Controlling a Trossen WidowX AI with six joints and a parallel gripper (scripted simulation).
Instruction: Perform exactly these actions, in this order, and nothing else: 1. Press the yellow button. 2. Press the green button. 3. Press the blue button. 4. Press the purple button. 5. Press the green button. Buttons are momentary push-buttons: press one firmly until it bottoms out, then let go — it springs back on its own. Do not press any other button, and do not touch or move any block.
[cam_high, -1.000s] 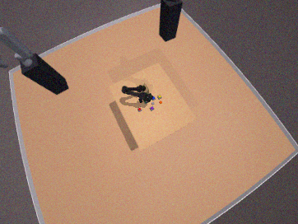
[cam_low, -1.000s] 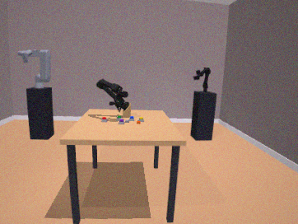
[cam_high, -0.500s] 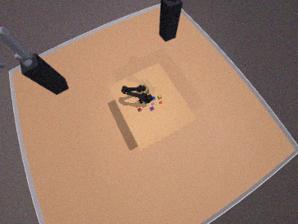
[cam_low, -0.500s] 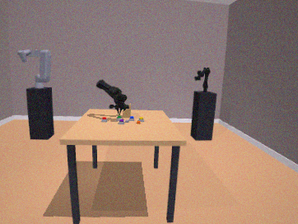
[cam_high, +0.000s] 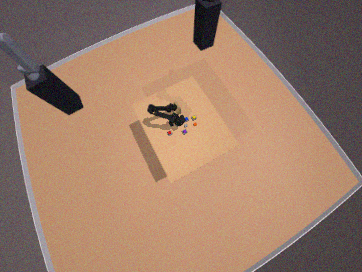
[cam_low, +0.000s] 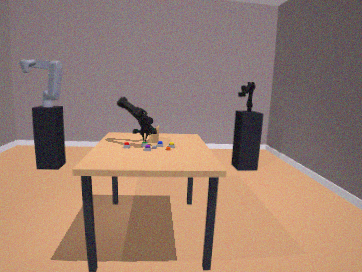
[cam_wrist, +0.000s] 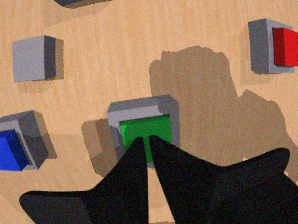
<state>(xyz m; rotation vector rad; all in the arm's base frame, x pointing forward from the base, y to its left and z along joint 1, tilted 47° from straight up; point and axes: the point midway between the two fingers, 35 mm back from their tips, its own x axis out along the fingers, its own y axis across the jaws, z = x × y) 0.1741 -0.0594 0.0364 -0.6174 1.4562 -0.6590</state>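
The green button lies 1 cm below my gripper tip. Round my gripper tip: blue button 12 cm to the left, 1 cm ahead; then purple button 13 cm ahead, 3 cm to the left; then red piece 14 cm to the right, 6 cm ahead.
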